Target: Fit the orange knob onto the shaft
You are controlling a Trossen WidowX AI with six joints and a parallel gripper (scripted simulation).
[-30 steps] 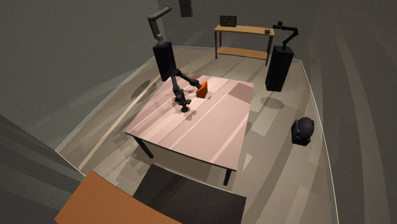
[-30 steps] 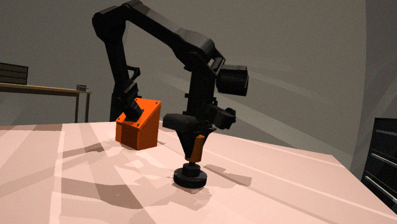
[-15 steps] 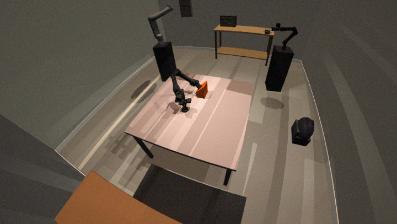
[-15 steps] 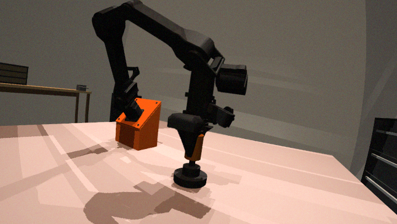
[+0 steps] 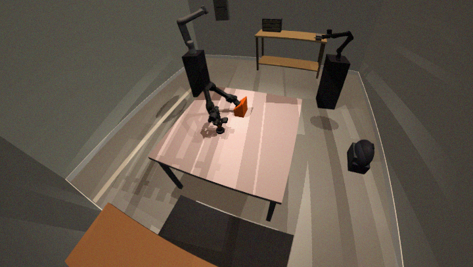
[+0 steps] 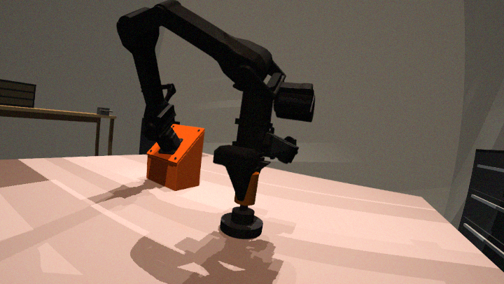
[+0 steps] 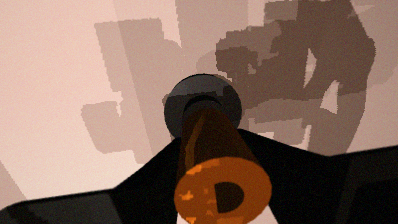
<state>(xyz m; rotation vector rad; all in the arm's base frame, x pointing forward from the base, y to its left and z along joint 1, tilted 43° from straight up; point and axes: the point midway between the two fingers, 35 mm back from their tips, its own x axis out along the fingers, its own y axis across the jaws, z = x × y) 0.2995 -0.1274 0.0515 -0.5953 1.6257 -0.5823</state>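
The orange knob is 20 mm above my gripper tip. Also, from my gripper tip: dark round pedestal: 40 mm below.
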